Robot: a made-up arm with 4 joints.
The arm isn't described. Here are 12 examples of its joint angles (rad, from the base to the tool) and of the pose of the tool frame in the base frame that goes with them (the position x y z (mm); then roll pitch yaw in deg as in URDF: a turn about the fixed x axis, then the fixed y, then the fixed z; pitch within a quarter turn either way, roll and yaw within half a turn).
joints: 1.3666 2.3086 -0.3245 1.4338
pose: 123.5 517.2 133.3 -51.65 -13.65 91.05
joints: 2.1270 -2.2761 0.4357 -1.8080
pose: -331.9 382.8 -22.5 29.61 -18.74 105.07
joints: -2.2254 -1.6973 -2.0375 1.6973
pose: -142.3 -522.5 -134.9 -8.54 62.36 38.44
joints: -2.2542 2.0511 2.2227 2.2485
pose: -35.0 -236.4 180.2 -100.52 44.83 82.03
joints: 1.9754 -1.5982 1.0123 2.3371
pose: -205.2 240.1 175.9 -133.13 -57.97 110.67
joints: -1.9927 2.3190 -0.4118 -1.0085
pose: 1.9 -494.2 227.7 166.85 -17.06 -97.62
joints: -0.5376 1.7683 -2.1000 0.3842
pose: 299.7 -211.8 263.6 133.64 -57.83 130.65
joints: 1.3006 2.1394 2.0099 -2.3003
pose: -74.5 380.0 20.3 14.57 49.70 -56.58
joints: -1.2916 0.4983 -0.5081 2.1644
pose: 258.9 -514.0 35.2 98.59 -13.45 -100.07
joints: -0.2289 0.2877 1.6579 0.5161
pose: 365.8 -22.1 -75.4 31.04 16.42 82.09
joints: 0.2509 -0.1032 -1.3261 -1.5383
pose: 371.9 1.5 106.5 -86.70 5.74 -61.53
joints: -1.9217 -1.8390 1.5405 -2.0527
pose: -145.8 -390.5 72.5 56.10 -74.54 166.42
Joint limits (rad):
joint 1: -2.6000..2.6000
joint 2: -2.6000..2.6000
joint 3: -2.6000..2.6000
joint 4: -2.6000..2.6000
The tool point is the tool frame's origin. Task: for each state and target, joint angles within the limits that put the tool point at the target. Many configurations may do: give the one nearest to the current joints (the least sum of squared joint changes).
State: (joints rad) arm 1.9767 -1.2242 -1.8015 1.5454
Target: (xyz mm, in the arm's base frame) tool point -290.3 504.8 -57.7
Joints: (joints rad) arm 1.6961 -1.6069 -1.3909 1.2624
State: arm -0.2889 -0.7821 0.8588 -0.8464
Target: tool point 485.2 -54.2 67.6
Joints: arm -0.4036 -0.6801 1.7467 -0.8370
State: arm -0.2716 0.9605 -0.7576 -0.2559
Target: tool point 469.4 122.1 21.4
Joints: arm 0.4432 0.5458 -0.4612 0.1609
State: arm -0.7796 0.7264 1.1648 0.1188
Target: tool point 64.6 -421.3 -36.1
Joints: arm -1.4014 0.8098 1.2493 0.2969
